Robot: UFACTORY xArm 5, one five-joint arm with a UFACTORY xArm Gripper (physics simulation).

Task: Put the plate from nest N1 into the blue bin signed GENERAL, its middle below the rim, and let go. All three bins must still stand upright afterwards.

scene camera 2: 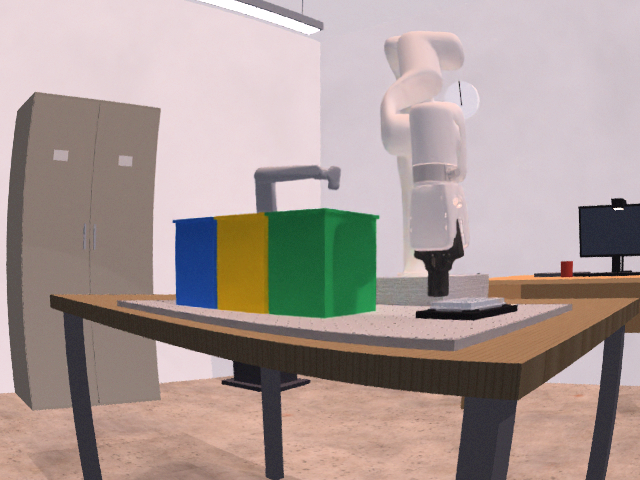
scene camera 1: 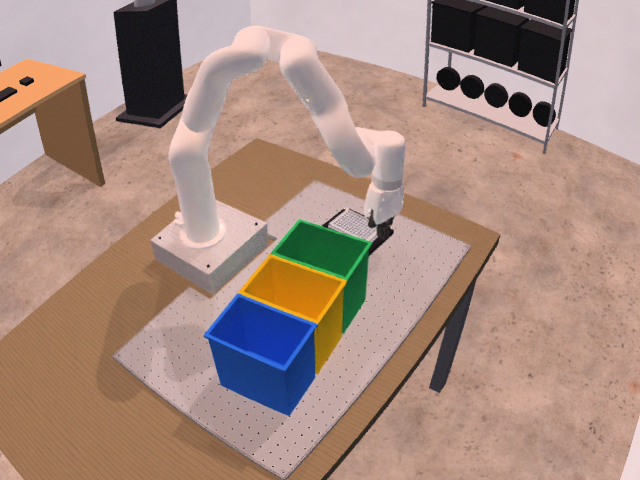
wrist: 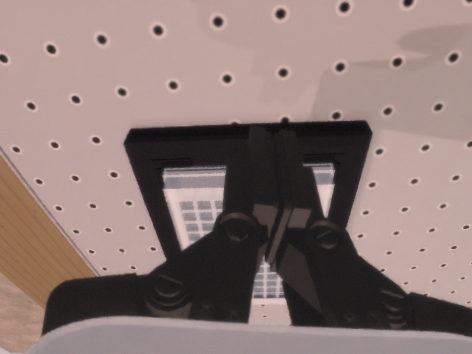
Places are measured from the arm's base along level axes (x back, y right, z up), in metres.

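Where they show: gripper, between the fingertips: [scene camera 2: 438,296] [scene camera 1: 382,236] [wrist: 264,158]; arm's base, origin of its link: [scene camera 2: 423,276] [scene camera 1: 203,234].
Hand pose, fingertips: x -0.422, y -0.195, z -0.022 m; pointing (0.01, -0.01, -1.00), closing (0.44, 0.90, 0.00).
Things, the pixels of their top centre, and the offset from my fingertips. Level surfaces: height alone.
- clear plate with a white well grid, centre of its top: [wrist: 250,259] [scene camera 2: 470,299] [scene camera 1: 356,225] dz -0.011, dx +0.083, dy -0.031 m
- black nest, centre of its top: [wrist: 250,243] [scene camera 2: 469,306] [scene camera 1: 356,228] dz -0.023, dx +0.083, dy -0.031 m
- blue bin, centre of its top: [scene camera 1: 259,330] [scene camera 2: 221,220] dz +0.142, dx +0.077, dy +0.508 m
- yellow bin, centre of its top: [scene camera 2: 268,217] [scene camera 1: 292,287] dz +0.142, dx +0.070, dy +0.378 m
- green bin, centre of its top: [scene camera 2: 324,213] [scene camera 1: 321,247] dz +0.142, dx +0.063, dy +0.247 m
- perforated board, height of its surface: dz -0.038 m
A clear plate with a white well grid [scene camera 1: 351,223] [scene camera 2: 465,304] [wrist: 197,180] lies flat in a black nest [scene camera 1: 376,246] [scene camera 2: 467,313] [wrist: 200,142]; no N1 label is readable. My gripper [scene camera 1: 383,236] [scene camera 2: 438,294] [wrist: 264,158] is shut with nothing between its fingers. Its fingertips are at the plate's end away from the robot base, slightly above it in the second scene view, and hide part of it in the wrist view. The blue bin [scene camera 1: 258,372] [scene camera 2: 195,263] stands upright at the far end of the bin row. Its GENERAL sign does not show.
The yellow bin [scene camera 1: 330,330] [scene camera 2: 241,263] and the green bin [scene camera 1: 356,289] [scene camera 2: 297,263] stand upright in one row with the blue bin. The green bin is nearest the nest. All stand on the perforated board [scene camera 1: 413,289] [scene camera 2: 413,330]. The robot base [scene camera 1: 191,263] is behind the row.
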